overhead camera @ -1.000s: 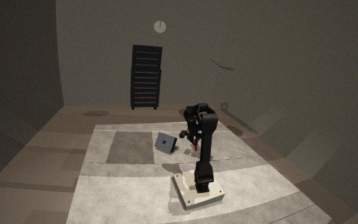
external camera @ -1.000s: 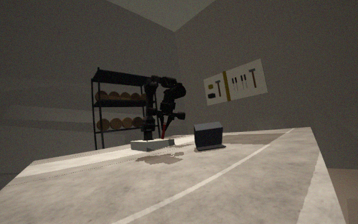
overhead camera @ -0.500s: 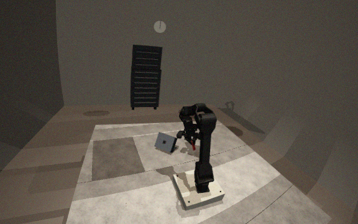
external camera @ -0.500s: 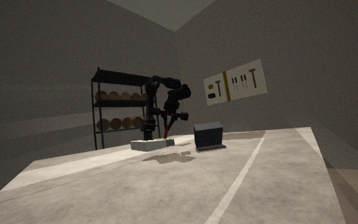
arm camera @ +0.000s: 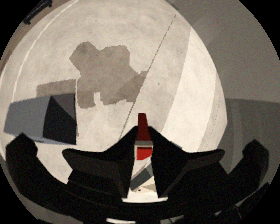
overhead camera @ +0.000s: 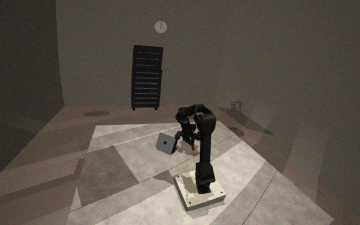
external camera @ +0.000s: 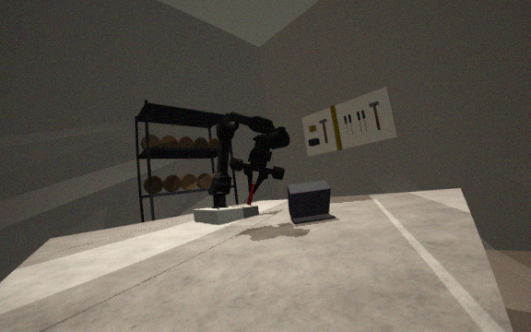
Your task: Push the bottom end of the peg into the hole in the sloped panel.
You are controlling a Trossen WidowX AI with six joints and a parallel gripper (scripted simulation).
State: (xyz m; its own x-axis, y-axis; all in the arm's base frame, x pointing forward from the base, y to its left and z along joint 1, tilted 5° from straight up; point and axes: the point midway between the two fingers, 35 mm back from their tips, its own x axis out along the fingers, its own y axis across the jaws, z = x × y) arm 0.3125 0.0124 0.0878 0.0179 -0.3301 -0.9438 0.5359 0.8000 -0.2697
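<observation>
The sloped grey-blue panel lies 90 mm ahead of my gripper tip, 160 mm to the left of it and 50 mm below it. From my gripper tip the other things lie so: red peg 10 mm to the left, 10 mm above.
</observation>
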